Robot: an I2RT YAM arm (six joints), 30 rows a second.
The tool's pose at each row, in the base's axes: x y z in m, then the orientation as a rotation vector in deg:
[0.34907, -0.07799, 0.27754, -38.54, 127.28, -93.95]
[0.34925, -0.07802, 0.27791, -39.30, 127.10, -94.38]
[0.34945, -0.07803, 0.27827, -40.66, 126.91, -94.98]
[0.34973, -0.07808, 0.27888, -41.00, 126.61, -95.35]
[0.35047, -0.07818, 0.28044, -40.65, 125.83, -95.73]
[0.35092, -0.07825, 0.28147, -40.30, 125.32, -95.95]
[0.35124, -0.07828, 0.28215, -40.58, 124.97, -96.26]
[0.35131, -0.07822, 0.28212, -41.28, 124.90, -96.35]
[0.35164, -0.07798, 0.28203, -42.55, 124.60, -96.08]
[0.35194, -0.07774, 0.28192, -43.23, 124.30, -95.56]
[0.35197, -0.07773, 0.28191, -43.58, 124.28, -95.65]
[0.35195, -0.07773, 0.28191, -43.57, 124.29, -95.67]
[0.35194, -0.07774, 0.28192, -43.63, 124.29, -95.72]
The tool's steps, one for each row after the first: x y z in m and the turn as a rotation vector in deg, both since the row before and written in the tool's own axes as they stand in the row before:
[-0.00012, -0.00039, 0.00000, 0.16, -0.05, -0.63]
[-0.00015, -0.00038, 0.00000, 0.14, -0.09, -1.10]
[-0.00017, -0.00065, 0.00000, 0.27, -0.05, -0.30]
[-0.00046, -0.00167, -0.00001, 0.65, -0.20, 0.26]
[-0.00027, -0.00109, -0.00001, 0.44, -0.12, 0.26]
[-0.00021, -0.00072, 0.00000, 0.28, -0.11, -0.23]
[-0.00009, 0.00003, 0.00000, -0.04, -0.16, -0.48]
[-0.00041, 0.00006, 0.00000, -0.14, -0.64, -0.66]
[-0.00039, 0.00008, -0.00001, -0.14, -0.64, -0.17]
[-0.00003, 0.00000, 0.00001, -0.01, -0.04, -0.27]
[0.00002, 0.00000, -0.00001, 0.00, 0.02, 0.00]
[0.00001, -0.00001, 0.00000, 0.01, 0.02, -0.06]

